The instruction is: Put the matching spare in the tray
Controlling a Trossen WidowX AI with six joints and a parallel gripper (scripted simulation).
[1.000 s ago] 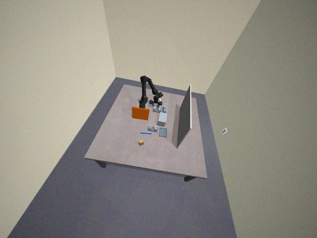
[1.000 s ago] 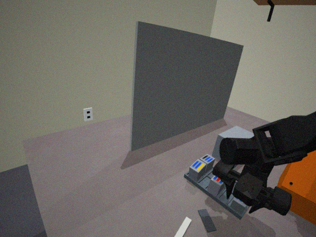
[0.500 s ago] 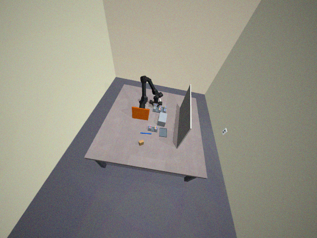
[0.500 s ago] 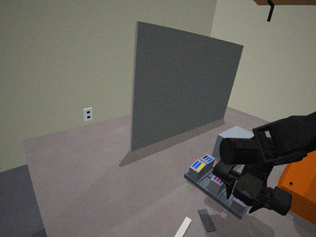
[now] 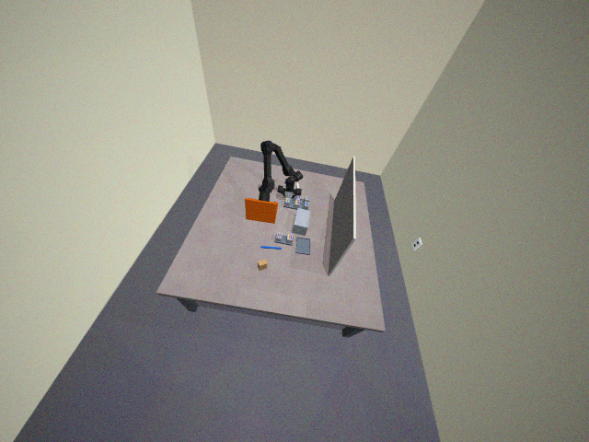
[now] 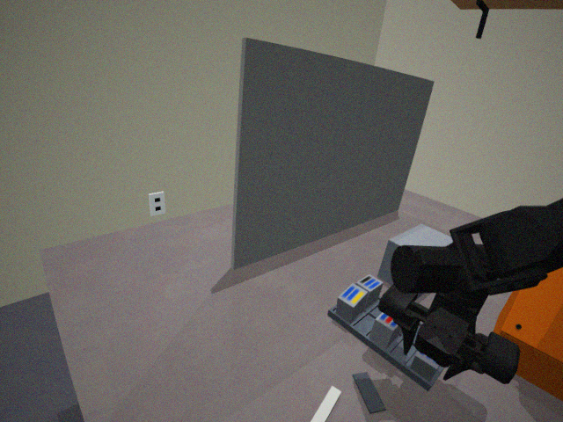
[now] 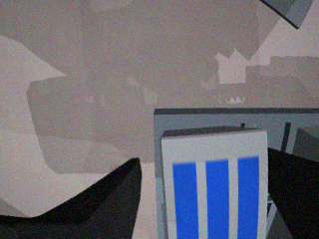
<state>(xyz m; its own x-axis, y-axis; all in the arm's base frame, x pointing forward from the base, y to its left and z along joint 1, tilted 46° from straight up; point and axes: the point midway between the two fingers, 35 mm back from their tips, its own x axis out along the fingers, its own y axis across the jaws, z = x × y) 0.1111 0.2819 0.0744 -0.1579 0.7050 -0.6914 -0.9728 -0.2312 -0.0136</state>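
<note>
Now: the grey spare 3 cm above my gripper tip. Also, from my gripper tip: tray (21 cm ahead, 40 cm to the right, 1 cm below); then grey mounted unit (16 cm ahead, 22 cm to the right, 3 cm above); then rack (7 cm ahead, 40 cm to the right, 1 cm below).
</note>
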